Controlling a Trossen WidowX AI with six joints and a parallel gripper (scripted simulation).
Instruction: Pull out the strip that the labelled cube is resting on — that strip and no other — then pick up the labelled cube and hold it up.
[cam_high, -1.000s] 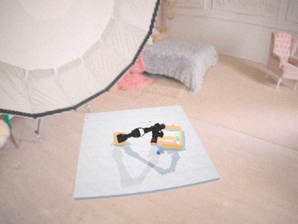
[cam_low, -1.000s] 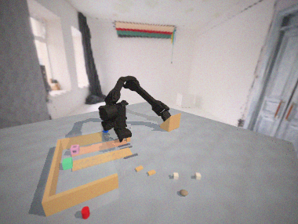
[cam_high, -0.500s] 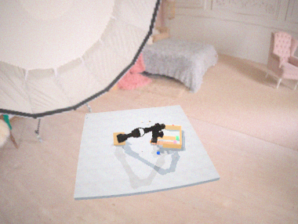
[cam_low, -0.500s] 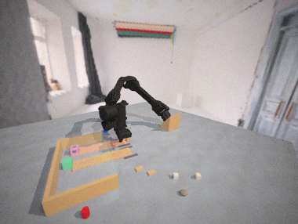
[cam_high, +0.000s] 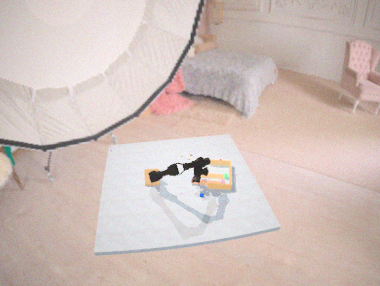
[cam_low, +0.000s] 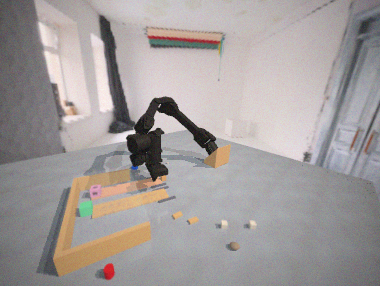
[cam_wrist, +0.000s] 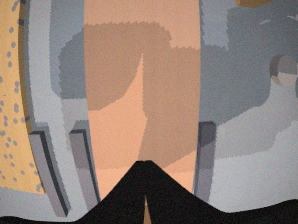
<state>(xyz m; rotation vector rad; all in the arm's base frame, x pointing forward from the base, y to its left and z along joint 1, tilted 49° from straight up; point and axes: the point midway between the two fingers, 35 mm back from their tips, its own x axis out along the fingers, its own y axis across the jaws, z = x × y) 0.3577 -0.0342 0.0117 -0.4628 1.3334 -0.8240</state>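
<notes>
Right now the pale orange strip is 10 cm ahead of my gripper tip and 3 cm to the right of it. From my gripper tip the other things lie so: red cylinder: 25 cm to the left, 25 cm ahead, 1 cm above; blue cylinder: 17 cm to the right, 1 cm ahead; pink cube: 21 cm ahead, 5 cm to the right, 2 cm above.
</notes>
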